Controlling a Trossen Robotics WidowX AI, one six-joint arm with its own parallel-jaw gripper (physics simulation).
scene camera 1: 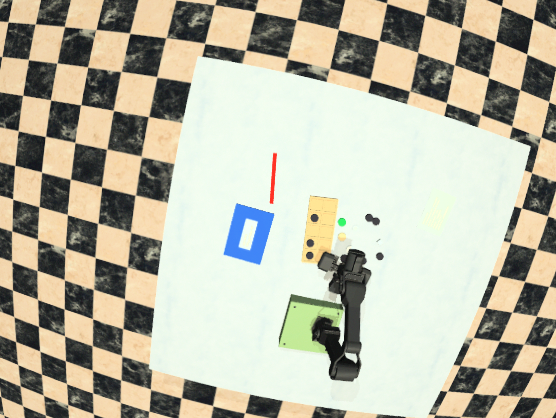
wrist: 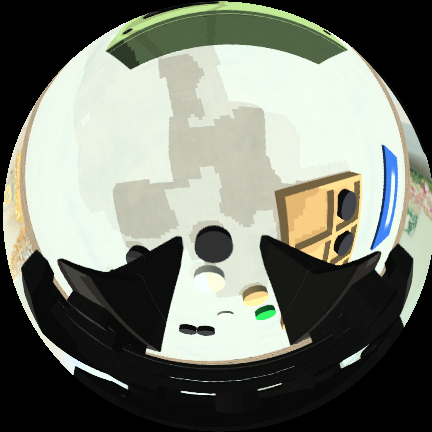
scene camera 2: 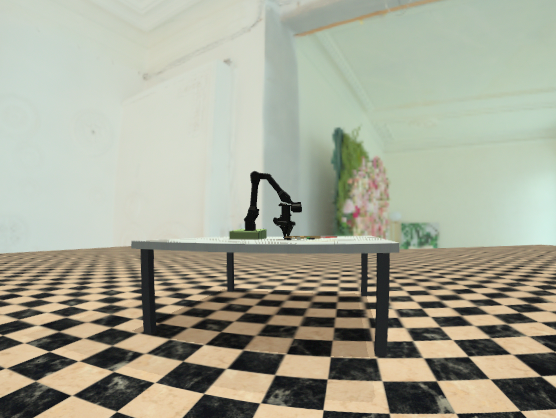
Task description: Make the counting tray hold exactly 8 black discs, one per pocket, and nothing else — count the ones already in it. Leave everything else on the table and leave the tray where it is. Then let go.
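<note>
The tan counting tray (scene camera 1: 327, 217) (wrist: 306, 215) has two columns of pockets. Three black discs sit in its left column in the first scene view: an upper one (scene camera 1: 314, 218), a lower one (scene camera 1: 310, 243) and one at the near end (scene camera 1: 310, 255). My gripper (scene camera 2: 286, 236) (wrist: 221, 241) is open and low over the table beside the tray's near end. A loose black disc (wrist: 213, 244) lies between the fingertips, not gripped. Another black disc (wrist: 136, 254) is partly behind one finger. Two touching black discs (scene camera 1: 372, 219) (wrist: 196, 330) and a single one (scene camera 1: 380, 256) lie farther off.
A green disc (scene camera 1: 342, 222) (wrist: 265, 312), a beige disc (scene camera 1: 342, 236) (wrist: 255, 295), a white disc (wrist: 209, 279) and a smaller white piece (wrist: 225, 314) lie near the tray. A blue frame (scene camera 1: 235, 232) (wrist: 382, 225), a red bar (scene camera 1: 273, 178) and the green arm base (scene camera 1: 300, 325) (scene camera 2: 247, 234) also stand around.
</note>
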